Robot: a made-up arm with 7 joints.
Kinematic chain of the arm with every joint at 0, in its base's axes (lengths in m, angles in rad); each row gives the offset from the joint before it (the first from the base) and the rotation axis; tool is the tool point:
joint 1: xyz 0 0 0.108 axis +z
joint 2: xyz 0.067 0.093 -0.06 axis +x
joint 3: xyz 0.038 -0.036 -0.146 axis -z
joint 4: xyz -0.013 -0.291 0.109 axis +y
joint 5: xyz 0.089 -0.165 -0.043 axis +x
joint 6: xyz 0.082 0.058 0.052 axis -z
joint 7: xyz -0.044 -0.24 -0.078 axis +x
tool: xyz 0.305 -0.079 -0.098
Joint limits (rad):
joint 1: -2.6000..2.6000
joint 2: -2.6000..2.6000
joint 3: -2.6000..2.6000
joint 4: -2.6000..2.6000
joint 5: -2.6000..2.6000
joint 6: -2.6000..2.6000
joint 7: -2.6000..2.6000
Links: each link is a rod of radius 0.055 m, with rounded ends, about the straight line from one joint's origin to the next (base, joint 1, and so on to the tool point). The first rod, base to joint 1, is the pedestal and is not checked.
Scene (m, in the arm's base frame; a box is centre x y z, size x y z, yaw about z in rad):
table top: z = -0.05
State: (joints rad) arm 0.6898 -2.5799 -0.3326 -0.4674 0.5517 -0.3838 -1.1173
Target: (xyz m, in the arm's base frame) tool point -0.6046 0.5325 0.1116
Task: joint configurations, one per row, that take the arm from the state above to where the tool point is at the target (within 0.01 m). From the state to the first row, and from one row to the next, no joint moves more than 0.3 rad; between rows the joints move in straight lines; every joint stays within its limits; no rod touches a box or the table.
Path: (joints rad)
1: 0.8976 -2.4558 -0.1602 -0.6118 0.5400 -0.6399 -1.1689
2: 1.1054 -2.3316 0.0121 -0.7562 0.5284 -0.8960 -1.2204
3: 1.3132 -2.2075 0.1845 -0.9005 0.5167 -1.1522 -1.2720

